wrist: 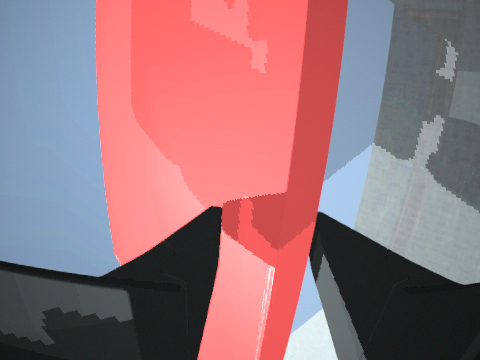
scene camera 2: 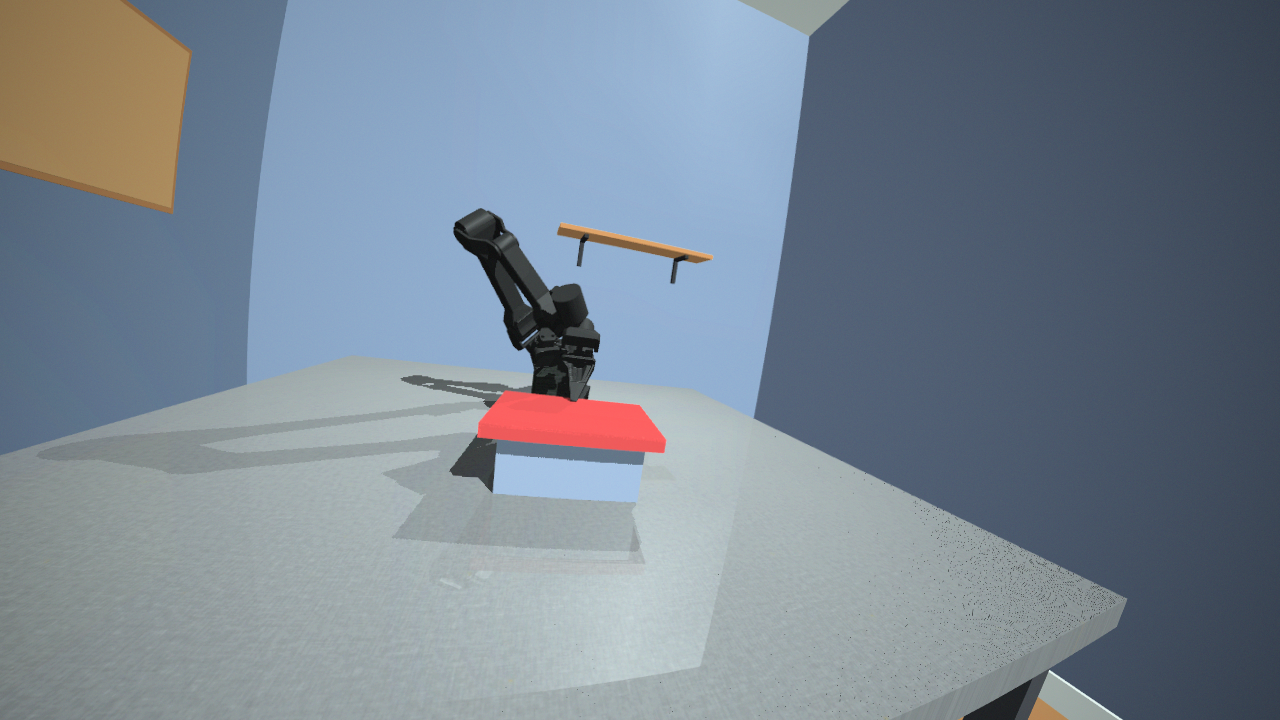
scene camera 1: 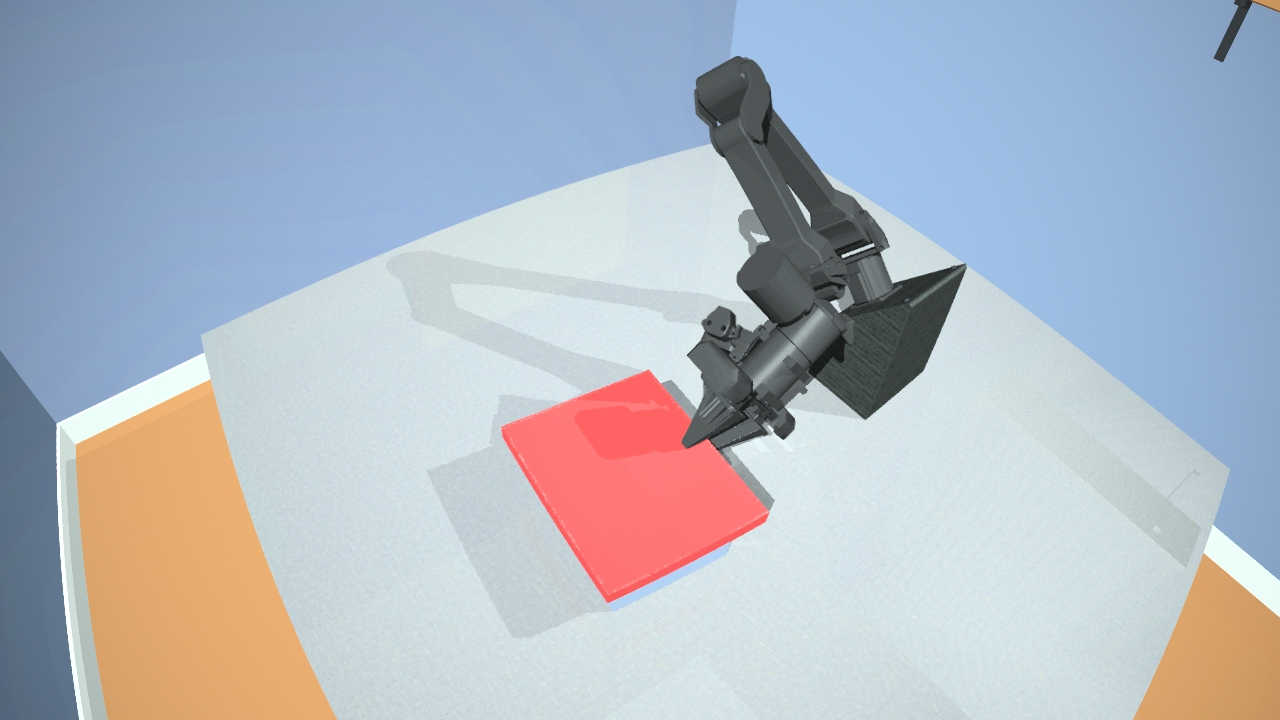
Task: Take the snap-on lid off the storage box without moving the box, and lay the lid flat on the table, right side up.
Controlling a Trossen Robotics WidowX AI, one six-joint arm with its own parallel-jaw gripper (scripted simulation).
Note:
In view: the gripper [scene camera 1: 690,449], a red lid [scene camera 1: 634,505] and a pale blue storage box [scene camera 2: 522,468].
The red lid also shows in the wrist view [wrist: 234,111] and in scene camera 2 [scene camera 2: 541,419]. The pale blue storage box shows as well in the wrist view [wrist: 367,37] and in scene camera 1 [scene camera 1: 703,561]. The gripper also shows in the wrist view [wrist: 265,220] and in scene camera 2 [scene camera 2: 572,407].

